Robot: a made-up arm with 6 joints. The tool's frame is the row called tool.
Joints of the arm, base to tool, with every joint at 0 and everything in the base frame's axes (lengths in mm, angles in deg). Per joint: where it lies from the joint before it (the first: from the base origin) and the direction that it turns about. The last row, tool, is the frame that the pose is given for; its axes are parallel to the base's.
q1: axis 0 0 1 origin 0 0 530
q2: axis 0 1 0 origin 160 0 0
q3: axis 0 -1 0 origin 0 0 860
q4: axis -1 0 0 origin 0 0 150
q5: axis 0 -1 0 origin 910 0 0
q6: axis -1 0 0 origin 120 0 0
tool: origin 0 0 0
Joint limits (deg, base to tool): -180..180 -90..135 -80.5..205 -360..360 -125..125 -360..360
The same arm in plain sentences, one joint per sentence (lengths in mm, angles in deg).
The arm has six revolute joints in a row. What follows holds with every joint at zero, and every direction is one of the base frame's. Joint 1 lies 530 mm along +z from the base frame's origin and turns about +z, from -180 to 180 deg. Joint 2 lies 160 mm along +x from joint 1 and turns about +y, from -90 to 135 deg. Joint 3 lies 860 mm along +z from joint 2 and turns about -y, from -80.5 to 205 deg. Joint 4 lies 150 mm along +z from joint 3 and turns about -x, from -360 to 360 deg. Joint 5 lies 910 mm along +x from joint 4 and turns about -y, from -125 to 125 deg. Joint 6 lies 120 mm along +x from joint 5 and turns about -x, from -360 to 360 deg. The tool frame, which is the frame that the pose is given for, lies at the same point as joint 6; its axes are parallel to the base frame's.
